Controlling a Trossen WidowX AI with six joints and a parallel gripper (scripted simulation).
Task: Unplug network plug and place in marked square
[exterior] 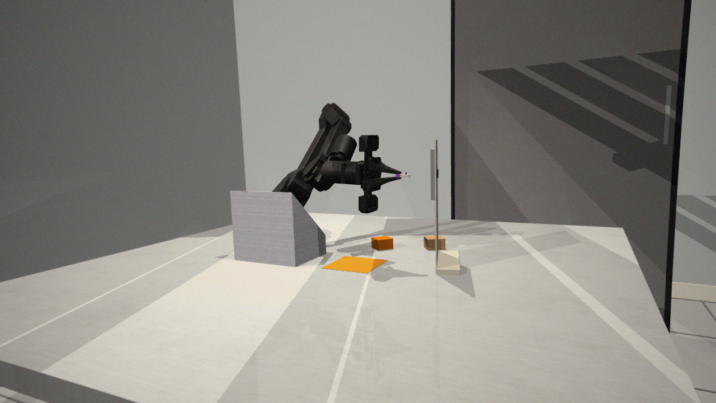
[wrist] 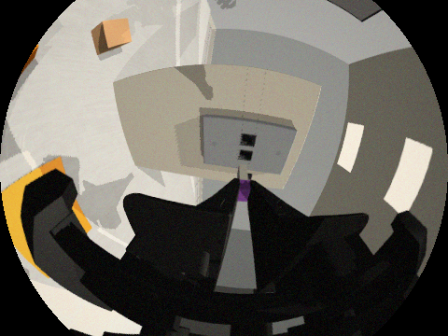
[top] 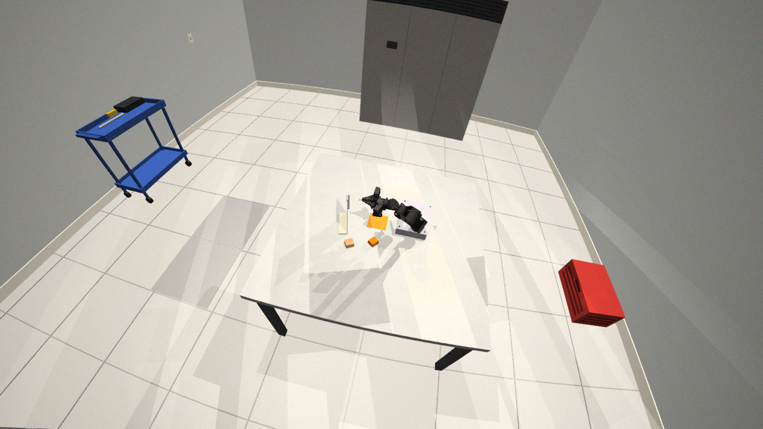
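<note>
Now: the orange marked square 21 cm below my gripper tip, 10 cm behind it and 5 cm to the right of it. Round my gripper tip: orange cube 20 cm below, 13 cm to the left, 12 cm behind; network plug 1 cm ahead; upright panel 9 cm ahead, 8 cm below, 3 cm to the left.
</note>
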